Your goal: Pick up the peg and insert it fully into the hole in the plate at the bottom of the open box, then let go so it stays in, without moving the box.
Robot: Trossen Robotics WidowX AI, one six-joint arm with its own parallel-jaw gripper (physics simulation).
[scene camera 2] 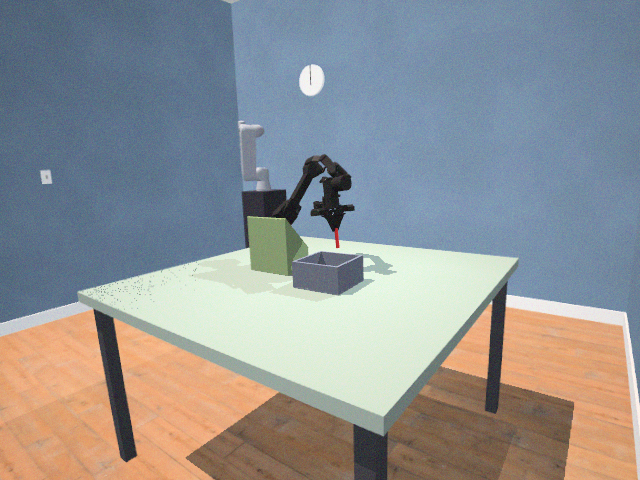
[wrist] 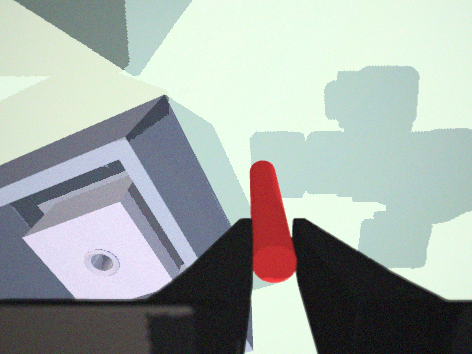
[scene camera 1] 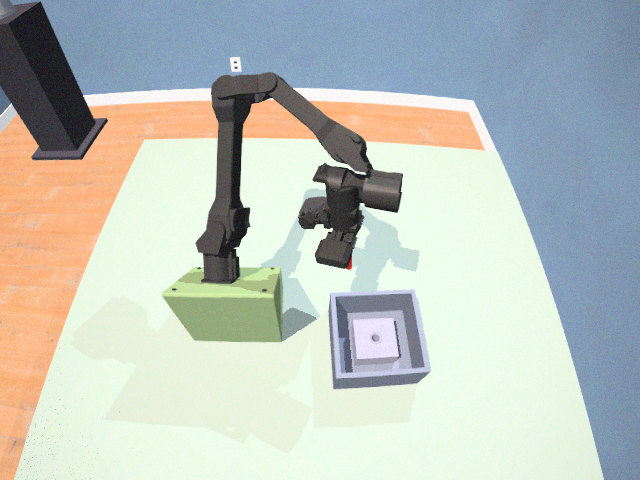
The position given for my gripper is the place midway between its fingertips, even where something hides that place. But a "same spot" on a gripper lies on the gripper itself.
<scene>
my gripper: scene camera 2; wrist 271,230; scene camera 1
grey-blue box: scene camera 2; wrist 147,143; scene camera 1
same spot on my gripper: [scene camera 1: 350,237] = [scene camera 2: 330,210]
same spot on grey-blue box: [scene camera 2: 333,273] = [scene camera 1: 419,375]
</scene>
